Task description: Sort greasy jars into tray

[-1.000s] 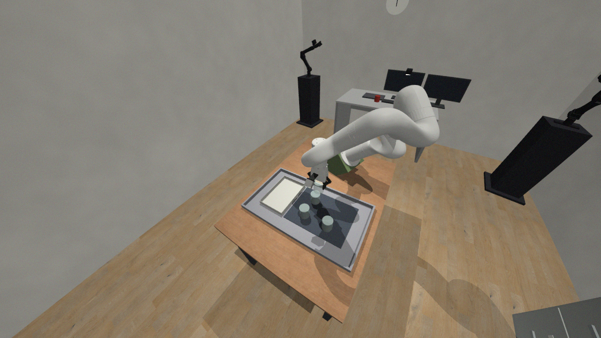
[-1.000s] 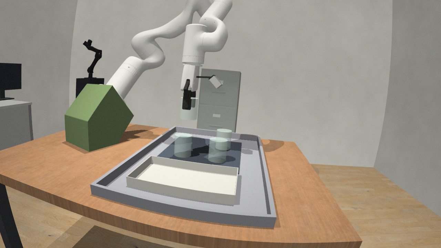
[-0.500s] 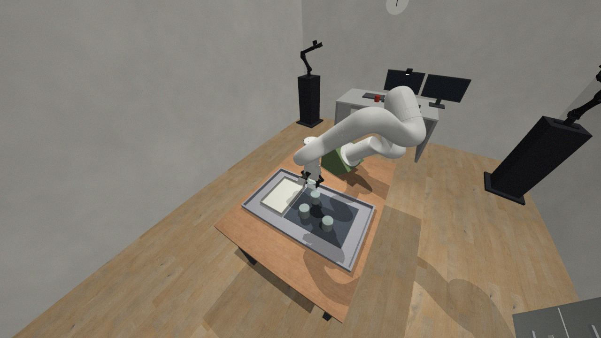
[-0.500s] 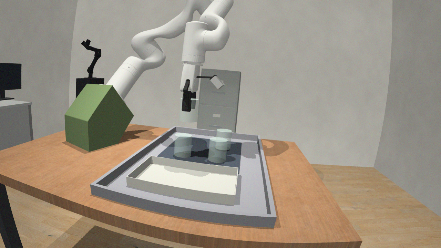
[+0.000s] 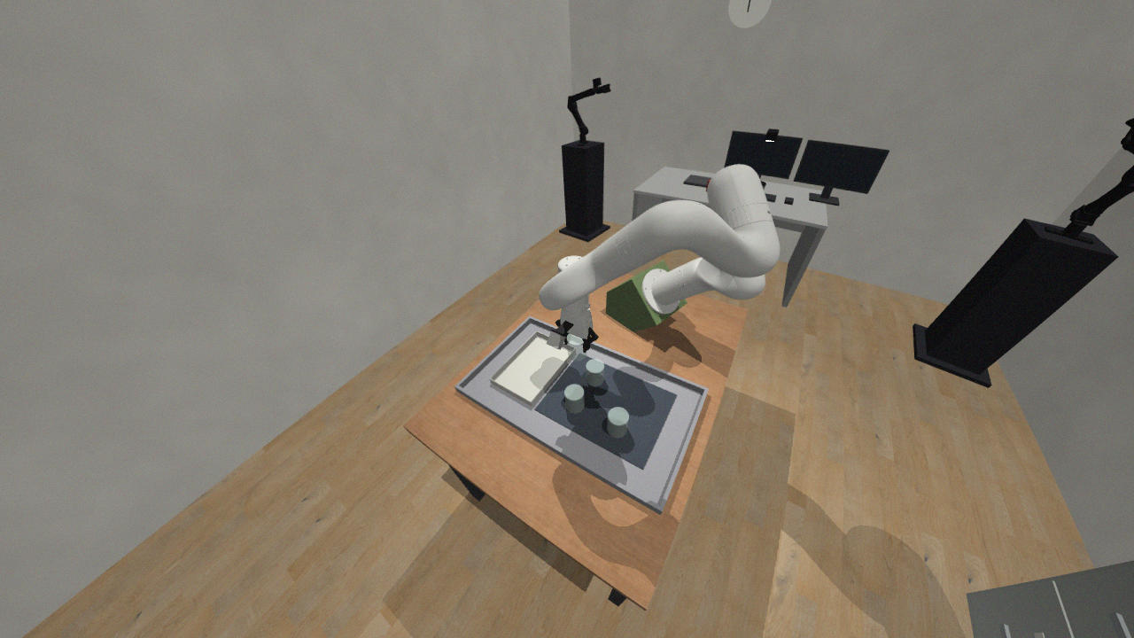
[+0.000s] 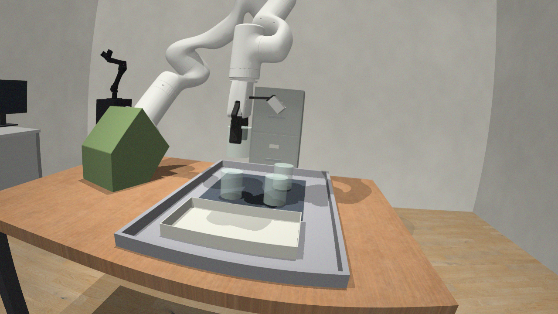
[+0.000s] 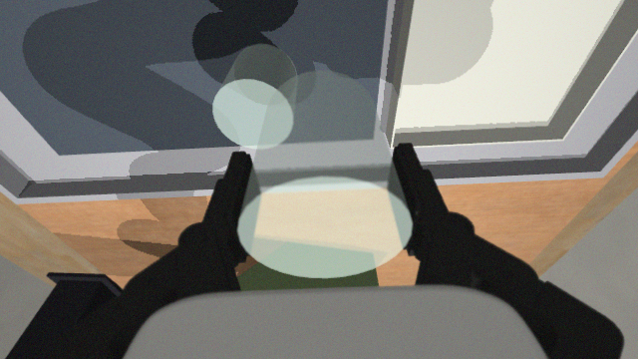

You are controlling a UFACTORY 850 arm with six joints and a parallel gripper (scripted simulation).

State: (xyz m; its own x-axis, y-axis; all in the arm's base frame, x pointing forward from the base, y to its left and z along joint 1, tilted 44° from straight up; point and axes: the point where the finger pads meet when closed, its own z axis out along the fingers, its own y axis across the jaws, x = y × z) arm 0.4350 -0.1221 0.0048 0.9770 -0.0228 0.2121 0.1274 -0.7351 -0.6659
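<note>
My hand is 190 mm above the cream tray, 170 mm to the left of it and 60 mm short of it. From my hand the other things lie so: dark drying mat: 200 mm below, 150 mm to the left, 20 mm ahead; then grey rimmed steel top: 200 mm below, 50 mm ahead, 40 mm to the left.
</note>
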